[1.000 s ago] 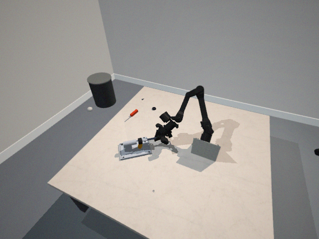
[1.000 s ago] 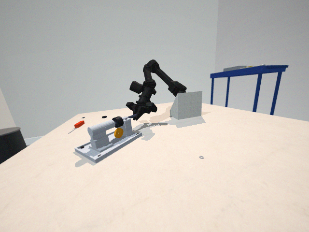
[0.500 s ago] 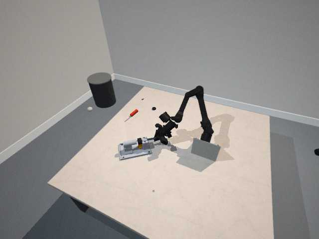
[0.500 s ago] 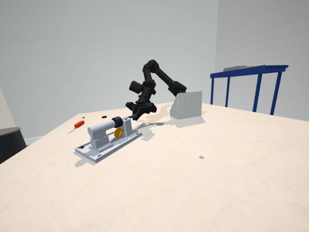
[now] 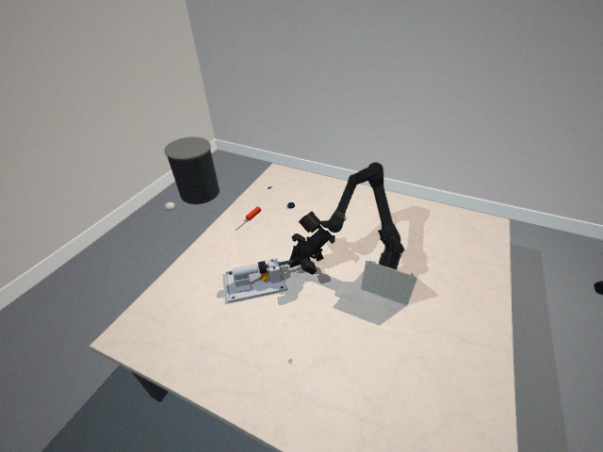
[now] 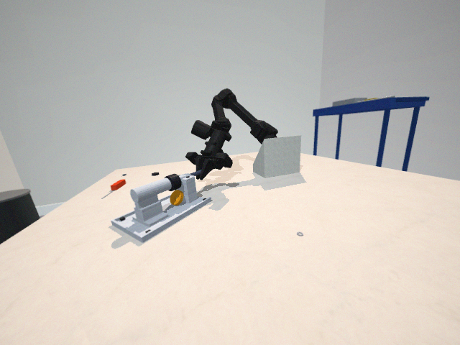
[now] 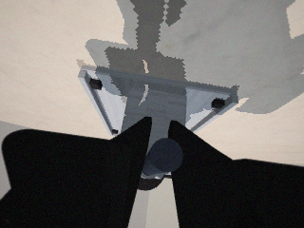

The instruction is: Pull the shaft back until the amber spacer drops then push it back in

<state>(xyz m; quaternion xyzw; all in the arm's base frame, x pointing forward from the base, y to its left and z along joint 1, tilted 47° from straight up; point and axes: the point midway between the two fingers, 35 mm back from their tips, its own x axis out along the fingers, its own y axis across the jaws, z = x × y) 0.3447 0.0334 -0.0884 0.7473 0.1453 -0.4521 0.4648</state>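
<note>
Right now the amber spacer is 80 mm ahead of my gripper tip, 70 mm to the left of it and 30 mm below it. The rest, counted from my gripper tip: black spacer (80 mm ahead, 70 mm to the left, 20 mm above); red-handled screwdriver (340 mm ahead, 220 mm to the right, 50 mm below); thin dark shaft (30 mm ahead, 30 mm to the left, 20 mm above).
</note>
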